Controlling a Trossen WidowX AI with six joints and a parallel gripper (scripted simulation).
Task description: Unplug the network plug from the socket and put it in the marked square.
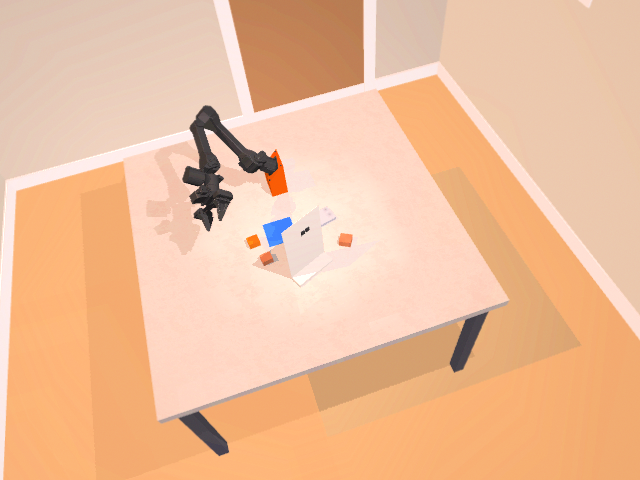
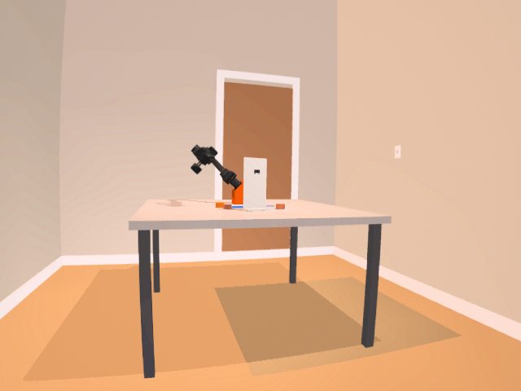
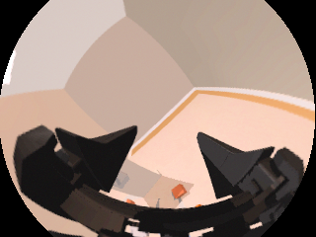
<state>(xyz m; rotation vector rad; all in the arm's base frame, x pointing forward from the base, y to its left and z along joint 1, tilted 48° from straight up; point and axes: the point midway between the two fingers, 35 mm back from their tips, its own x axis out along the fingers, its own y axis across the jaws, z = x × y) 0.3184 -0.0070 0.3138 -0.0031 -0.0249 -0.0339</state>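
Right now my gripper tip is 30 cm to the right of the plug, 5 cm short of it and 5 cm above it. Round my gripper tip: white upright panel (31 cm to the left, 14 cm below, 7 cm ahead); then flat grey piece (39 cm to the left, 27 cm below, 15 cm behind); then blue marked square (27 cm below, 22 cm to the left, 13 cm behind).
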